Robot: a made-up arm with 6 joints.
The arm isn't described. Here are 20 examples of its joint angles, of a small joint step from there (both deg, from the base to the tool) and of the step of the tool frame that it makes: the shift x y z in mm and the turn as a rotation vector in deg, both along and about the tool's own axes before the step.
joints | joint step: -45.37 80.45 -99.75 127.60 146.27 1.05 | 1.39 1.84 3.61 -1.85 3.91 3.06
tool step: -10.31 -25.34 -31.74 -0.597 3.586 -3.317
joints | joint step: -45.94 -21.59 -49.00 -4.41 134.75 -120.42 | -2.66 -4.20 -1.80 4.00 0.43 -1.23
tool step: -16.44 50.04 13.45 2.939 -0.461 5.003
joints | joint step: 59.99 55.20 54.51 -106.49 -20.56 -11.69 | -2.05 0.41 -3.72 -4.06 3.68 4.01
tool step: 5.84 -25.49 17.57 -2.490 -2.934 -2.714
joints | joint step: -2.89 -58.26 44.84 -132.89 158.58 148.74 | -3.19 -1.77 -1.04 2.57 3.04 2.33
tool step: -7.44 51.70 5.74 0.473 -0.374 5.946
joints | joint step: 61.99 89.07 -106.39 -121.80 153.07 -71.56 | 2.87 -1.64 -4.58 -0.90 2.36 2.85
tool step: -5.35 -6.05 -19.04 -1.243 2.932 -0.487
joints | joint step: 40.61 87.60 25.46 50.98 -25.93 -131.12 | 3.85 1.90 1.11 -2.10 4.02 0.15
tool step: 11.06 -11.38 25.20 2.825 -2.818 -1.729
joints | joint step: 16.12 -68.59 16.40 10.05 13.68 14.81 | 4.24 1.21 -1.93 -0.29 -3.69 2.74
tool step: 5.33 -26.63 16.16 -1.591 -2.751 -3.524
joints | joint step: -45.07 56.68 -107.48 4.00 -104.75 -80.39 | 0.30 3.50 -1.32 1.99 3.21 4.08
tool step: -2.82 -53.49 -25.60 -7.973 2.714 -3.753
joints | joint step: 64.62 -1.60 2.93 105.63 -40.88 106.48 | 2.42 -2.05 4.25 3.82 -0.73 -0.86
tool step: -2.52 -34.28 -9.63 -5.637 1.259 -1.078
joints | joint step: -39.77 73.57 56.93 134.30 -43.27 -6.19 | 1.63 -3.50 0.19 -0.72 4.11 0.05
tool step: -5.15 -53.88 -30.40 -2.218 3.713 -6.091
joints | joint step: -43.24 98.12 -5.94 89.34 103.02 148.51 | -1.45 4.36 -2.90 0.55 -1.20 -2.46
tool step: -0.48 5.53 -1.64 -3.207 -0.132 2.795
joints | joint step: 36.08 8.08 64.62 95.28 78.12 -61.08 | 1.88 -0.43 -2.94 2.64 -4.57 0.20
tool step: -5.52 17.92 -10.01 0.027 1.473 1.668
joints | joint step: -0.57 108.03 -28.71 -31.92 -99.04 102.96 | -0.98 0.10 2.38 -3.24 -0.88 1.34
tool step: -4.07 -22.05 -12.09 -0.590 1.385 -2.869
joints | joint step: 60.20 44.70 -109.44 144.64 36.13 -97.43 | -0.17 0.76 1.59 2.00 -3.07 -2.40
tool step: -8.03 26.16 -5.68 1.028 0.703 2.777
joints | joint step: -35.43 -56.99 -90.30 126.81 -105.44 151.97 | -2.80 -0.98 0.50 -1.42 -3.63 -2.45
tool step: 11.28 -33.31 13.08 1.248 -1.819 -4.585
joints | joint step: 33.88 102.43 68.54 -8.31 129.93 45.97 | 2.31 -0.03 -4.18 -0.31 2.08 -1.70
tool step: -9.61 32.78 -14.23 1.619 2.575 3.185
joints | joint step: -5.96 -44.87 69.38 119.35 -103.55 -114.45 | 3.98 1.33 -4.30 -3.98 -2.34 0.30
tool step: -11.05 77.04 47.98 1.474 -4.857 8.978
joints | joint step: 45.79 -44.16 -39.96 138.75 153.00 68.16 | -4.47 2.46 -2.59 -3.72 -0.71 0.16
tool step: 0.07 -30.12 3.28 -3.247 0.235 -2.815
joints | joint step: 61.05 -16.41 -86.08 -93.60 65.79 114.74 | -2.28 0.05 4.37 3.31 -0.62 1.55
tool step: -35.92 -27.30 -58.95 -6.714 7.612 0.101
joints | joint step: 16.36 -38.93 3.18 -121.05 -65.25 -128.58 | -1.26 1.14 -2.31 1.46 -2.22 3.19
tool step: -20.58 -7.06 -49.22 -2.790 5.885 0.470
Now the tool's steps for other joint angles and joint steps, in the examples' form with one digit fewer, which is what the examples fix.
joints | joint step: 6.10 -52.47 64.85 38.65 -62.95 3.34 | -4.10 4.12 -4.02 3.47 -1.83 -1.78
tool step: 6.3 12.8 31.1 6.57 -2.60 -0.40
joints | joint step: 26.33 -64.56 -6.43 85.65 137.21 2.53 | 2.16 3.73 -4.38 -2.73 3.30 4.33
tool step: -35.8 -49.9 -93.8 -9.11 12.08 -2.93
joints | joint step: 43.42 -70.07 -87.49 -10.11 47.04 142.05 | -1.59 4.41 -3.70 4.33 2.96 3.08
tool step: -38.7 49.6 -49.9 1.68 6.76 5.98
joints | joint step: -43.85 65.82 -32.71 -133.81 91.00 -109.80 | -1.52 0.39 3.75 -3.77 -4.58 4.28
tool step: -18.5 -11.0 -41.0 -3.72 4.77 0.30
